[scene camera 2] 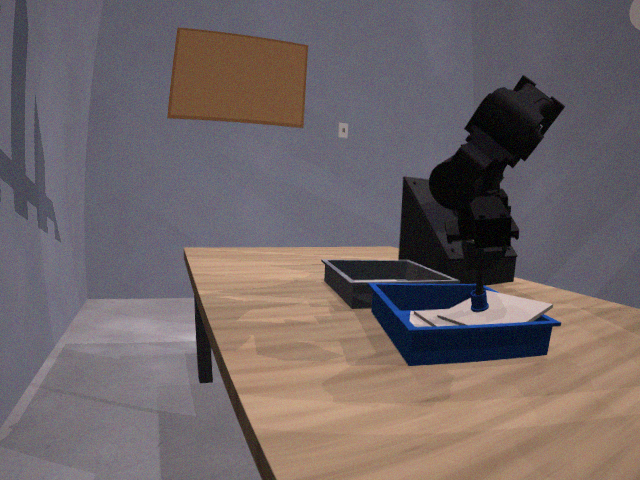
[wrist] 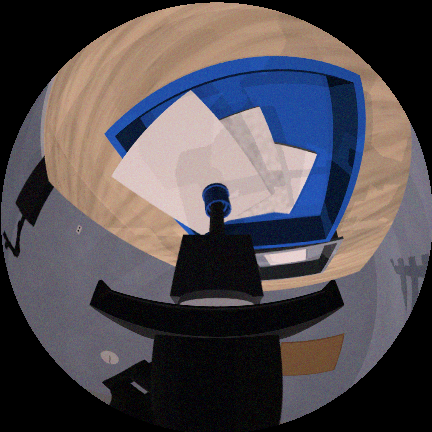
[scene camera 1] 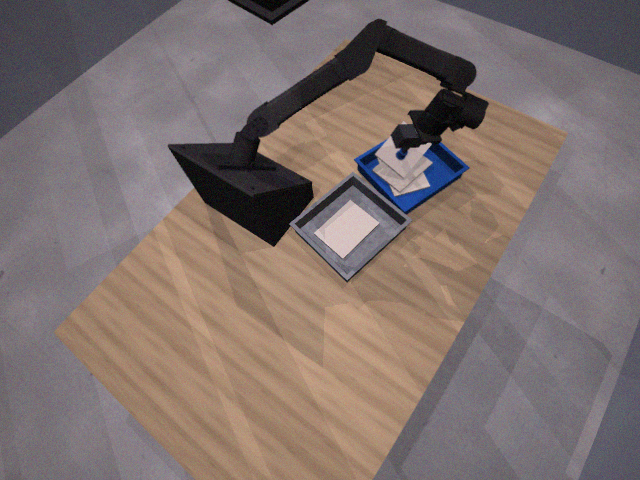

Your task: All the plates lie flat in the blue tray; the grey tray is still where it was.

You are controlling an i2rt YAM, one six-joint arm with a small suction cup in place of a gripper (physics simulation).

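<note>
The blue tray stands at the right of the table. It holds three white square plates in a loose pile. The top plate is tilted, with one edge over the tray's wall. Two lower plates lie flat under it. My suction cup stands at the top plate's surface; I cannot tell whether it touches. It holds nothing. The grey tray stands beside the blue one with one white plate flat inside.
The arm's black base block stands just behind the grey tray. The wooden table's edge runs along the left in scene camera 2. A brown board hangs on the wall.
</note>
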